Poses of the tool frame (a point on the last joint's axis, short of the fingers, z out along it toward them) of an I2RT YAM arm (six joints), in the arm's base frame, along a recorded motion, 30 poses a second.
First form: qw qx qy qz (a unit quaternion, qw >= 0); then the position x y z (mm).
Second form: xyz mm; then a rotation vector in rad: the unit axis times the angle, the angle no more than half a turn. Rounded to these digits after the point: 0 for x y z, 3 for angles.
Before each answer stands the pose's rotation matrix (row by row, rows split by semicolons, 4 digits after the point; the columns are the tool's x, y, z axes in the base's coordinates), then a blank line. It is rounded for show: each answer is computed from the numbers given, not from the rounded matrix.
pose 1, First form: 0.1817 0.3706 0.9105 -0.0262 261 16 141
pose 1, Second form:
-0.6593 0.6843 0.3114; 0.6653 0.7240 -0.1824; -0.3503 0.0870 -0.9326

261 16 141 1.046 2.570 -0.074
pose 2, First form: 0.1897 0.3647 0.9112 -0.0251 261 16 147
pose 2, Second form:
-0.6620 0.6742 0.3274; 0.6552 0.7327 -0.1841; -0.3641 0.0926 -0.9268

261 16 147 1.025 2.561 -0.071
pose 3, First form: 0.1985 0.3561 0.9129 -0.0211 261 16 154
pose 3, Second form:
-0.6676 0.6585 0.3474; 0.6418 0.7455 -0.1799; -0.3774 0.1028 -0.9203

261 16 154 0.996 2.554 -0.059
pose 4, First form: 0.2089 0.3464 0.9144 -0.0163 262 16 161
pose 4, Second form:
-0.6727 0.6403 0.3707; 0.6267 0.7595 -0.1745; -0.3933 0.1149 -0.9122

262 16 161 0.964 2.544 -0.045
